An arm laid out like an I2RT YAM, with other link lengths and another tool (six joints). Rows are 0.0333 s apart.
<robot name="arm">
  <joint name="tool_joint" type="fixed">
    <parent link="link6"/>
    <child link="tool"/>
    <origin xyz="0.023 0.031 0.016" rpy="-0.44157 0 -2.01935"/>
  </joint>
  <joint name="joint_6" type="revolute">
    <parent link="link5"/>
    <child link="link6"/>
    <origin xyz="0.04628 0 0.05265" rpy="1.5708 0 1.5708"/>
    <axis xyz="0 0 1"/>
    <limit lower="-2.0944" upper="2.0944"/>
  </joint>
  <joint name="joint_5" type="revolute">
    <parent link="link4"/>
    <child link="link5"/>
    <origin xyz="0.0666 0.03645 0.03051" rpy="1.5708 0 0"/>
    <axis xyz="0 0 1"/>
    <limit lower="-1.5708" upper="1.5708"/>
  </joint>
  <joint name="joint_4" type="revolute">
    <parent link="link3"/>
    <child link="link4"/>
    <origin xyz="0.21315 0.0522 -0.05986"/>
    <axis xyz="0 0 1"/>
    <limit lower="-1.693" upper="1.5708"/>
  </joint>
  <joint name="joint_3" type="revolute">
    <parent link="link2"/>
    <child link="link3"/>
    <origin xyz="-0.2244 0 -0.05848" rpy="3.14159 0 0"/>
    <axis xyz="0 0 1"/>
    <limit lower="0" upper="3.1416"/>
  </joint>
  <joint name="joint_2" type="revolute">
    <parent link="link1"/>
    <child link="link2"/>
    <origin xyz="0.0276 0.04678 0.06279" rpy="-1.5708 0 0"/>
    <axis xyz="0 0 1"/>
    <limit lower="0" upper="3.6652"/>
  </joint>
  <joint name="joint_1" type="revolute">
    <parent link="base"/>
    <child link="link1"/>
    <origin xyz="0 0 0.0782"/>
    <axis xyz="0 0 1"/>
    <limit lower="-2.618" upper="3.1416"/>
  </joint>
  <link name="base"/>
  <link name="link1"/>
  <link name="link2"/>
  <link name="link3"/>
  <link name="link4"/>
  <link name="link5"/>
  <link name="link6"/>
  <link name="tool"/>
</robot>
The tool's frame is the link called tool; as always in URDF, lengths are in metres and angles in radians.
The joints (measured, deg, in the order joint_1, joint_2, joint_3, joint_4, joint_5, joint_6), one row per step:
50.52, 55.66, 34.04, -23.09, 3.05, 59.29
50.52, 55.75, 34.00, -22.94, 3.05, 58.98
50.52, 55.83, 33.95, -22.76, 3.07, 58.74
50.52, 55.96, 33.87, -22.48, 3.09, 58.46
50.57, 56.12, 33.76, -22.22, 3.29, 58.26
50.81, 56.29, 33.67, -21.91, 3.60, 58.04
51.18, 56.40, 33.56, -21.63, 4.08, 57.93
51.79, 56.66, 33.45, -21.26, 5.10, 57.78
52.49, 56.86, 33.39, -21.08, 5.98, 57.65
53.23, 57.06, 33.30, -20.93, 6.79, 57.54
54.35, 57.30, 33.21, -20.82, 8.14, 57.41
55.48, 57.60, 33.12, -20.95, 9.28, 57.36
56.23, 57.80, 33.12, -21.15, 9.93, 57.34
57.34, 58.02, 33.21, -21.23, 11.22, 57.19
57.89, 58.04, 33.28, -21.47, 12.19, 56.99
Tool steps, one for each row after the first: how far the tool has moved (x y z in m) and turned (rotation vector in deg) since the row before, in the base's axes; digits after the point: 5 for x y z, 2 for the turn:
0.00028, 0.00003, -0.00032, -0.14, -0.17, 0.22
0.00029, 0.00009, -0.00031, -0.09, -0.17, 0.15
0.00041, 0.00019, -0.00049, -0.09, -0.20, 0.18
0.00034, 0.00012, -0.00074, -0.20, -0.20, 0.05
0.00005, 0.00047, -0.00064, -0.21, -0.31, 0.17
-0.00028, 0.00051, -0.00061, -0.22, -0.36, 0.10
-0.00025, 0.00074, -0.00097, -0.52, -0.64, -0.01
-0.00084, 0.00073, -0.00073, -0.51, -0.50, 0.16
-0.00113, 0.00070, -0.00089, -0.51, -0.42, 0.24
-0.00171, 0.00086, -0.00105, -0.81, -0.70, 0.25
-0.00228, 0.00058, -0.00140, -0.92, -0.39, 0.36
-0.00167, 0.00036, -0.00074, -0.60, -0.17, 0.31
-0.00171, 0.00085, -0.00027, -0.76, -0.73, 0.32
-0.00071, -0.00020, 0.00003, -0.64, -0.58, 0.02

